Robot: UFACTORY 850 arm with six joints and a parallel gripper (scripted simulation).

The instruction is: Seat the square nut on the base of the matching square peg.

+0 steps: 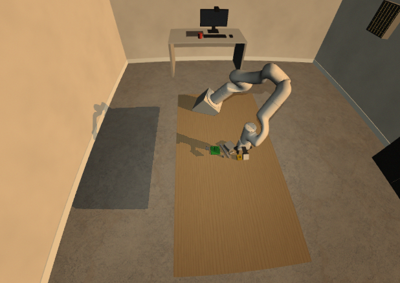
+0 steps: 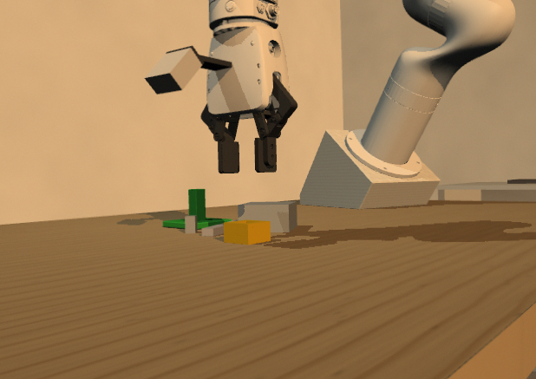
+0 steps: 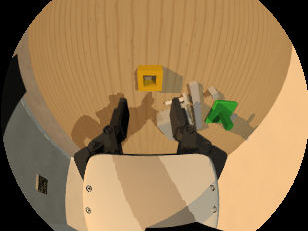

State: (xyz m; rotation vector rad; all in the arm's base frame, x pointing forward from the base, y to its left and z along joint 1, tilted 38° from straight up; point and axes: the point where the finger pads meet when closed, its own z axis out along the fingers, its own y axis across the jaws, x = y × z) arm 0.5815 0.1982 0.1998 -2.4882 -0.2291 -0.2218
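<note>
Now: the grey block 100 mm behind my hand, 90 mm to the right of it and 80 mm below it.
</note>
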